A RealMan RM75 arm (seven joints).
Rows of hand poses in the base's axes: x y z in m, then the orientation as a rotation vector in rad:
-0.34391 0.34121 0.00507 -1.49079 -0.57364 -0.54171
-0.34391 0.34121 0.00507 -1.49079 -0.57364 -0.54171
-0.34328 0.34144 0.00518 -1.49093 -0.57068 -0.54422
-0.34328 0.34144 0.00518 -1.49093 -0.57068 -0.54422
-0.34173 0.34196 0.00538 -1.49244 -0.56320 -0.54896
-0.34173 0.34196 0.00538 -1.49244 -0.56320 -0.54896
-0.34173 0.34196 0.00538 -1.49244 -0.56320 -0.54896
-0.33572 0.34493 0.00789 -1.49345 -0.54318 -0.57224
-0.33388 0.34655 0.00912 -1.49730 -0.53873 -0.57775
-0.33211 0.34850 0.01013 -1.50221 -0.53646 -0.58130
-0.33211 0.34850 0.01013 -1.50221 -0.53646 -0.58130
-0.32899 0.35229 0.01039 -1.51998 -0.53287 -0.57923
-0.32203 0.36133 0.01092 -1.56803 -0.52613 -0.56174
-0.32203 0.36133 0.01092 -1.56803 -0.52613 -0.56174
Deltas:
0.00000 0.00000 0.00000 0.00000 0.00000 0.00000
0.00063 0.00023 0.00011 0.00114 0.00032 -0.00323
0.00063 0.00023 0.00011 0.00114 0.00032 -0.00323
0.00218 0.00075 0.00031 0.00277 0.00222 -0.01078
0.00218 0.00075 0.00031 0.00277 0.00222 -0.01078
0.00218 0.00075 0.00031 0.00277 0.00222 -0.01078
0.00819 0.00372 0.00282 0.01091 0.00033 -0.03668
0.01003 0.00534 0.00405 0.00942 0.00000 -0.04388
0.01180 0.00729 0.00506 0.00604 -0.00037 -0.04901
0.01180 0.00729 0.00506 0.00604 -0.00037 -0.04901
0.01492 0.01108 0.00532 -0.00921 0.00474 -0.05562
0.02188 0.02012 0.00585 -0.05271 0.02389 -0.06448
0.02188 0.02012 0.00585 -0.05271 0.02389 -0.06448

